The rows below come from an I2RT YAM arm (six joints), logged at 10 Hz.
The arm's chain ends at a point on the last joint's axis. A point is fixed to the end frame.
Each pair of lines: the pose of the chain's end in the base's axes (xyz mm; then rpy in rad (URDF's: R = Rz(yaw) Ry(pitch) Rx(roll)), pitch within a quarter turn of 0, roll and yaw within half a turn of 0), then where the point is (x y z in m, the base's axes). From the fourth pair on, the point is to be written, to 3 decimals.
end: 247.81, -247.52, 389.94, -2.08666, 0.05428, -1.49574
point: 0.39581 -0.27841 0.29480
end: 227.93, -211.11, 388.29, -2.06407, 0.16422, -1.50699
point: 0.37698 -0.23340 0.29239
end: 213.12, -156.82, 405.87, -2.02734, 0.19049, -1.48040
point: 0.36574 -0.17336 0.31454
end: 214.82, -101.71, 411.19, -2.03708, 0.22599, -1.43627
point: 0.367 -0.108 0.317
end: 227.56, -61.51, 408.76, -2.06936, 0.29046, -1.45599
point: 0.376 -0.064 0.309
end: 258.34, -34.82, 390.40, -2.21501, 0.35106, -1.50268
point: 0.391 -0.032 0.270
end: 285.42, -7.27, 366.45, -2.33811, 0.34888, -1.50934
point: 0.403 -0.001 0.232
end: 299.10, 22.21, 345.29, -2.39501, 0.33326, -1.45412
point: 0.409 0.034 0.205
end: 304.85, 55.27, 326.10, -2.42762, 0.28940, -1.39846
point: 0.410 0.067 0.182
